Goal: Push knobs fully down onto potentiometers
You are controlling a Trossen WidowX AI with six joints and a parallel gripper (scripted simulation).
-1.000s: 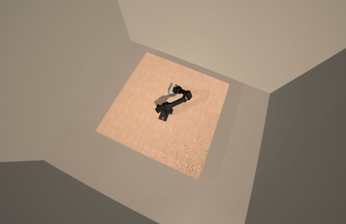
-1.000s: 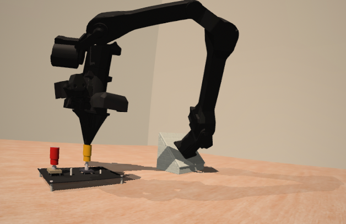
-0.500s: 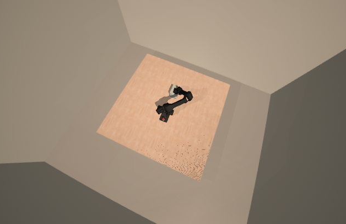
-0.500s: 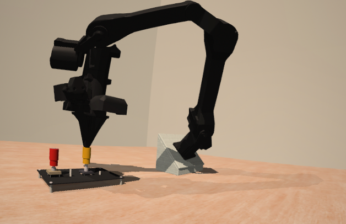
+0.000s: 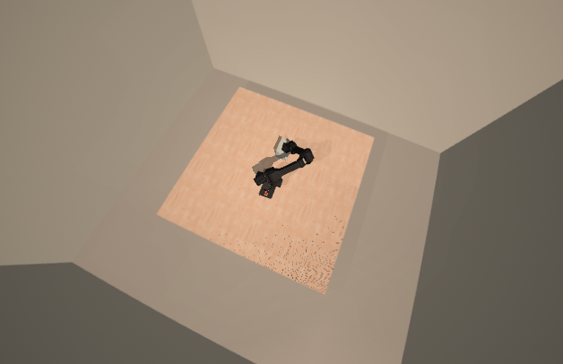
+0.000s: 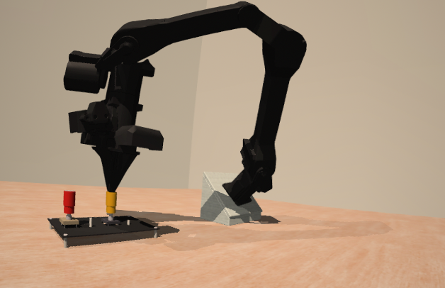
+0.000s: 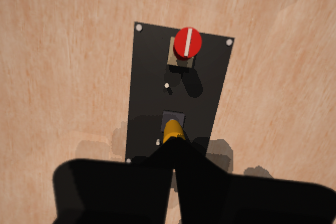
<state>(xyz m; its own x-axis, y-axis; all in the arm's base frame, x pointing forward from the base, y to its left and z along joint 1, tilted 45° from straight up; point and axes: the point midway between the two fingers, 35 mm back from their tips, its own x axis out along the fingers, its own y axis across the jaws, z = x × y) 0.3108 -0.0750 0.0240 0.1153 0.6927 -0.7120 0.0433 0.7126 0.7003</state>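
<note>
Now: gripper tip 2 cm above the yellow knob. From my gripper tip the other things lie so: red knob: 7 cm ahead, 1 cm below.
</note>
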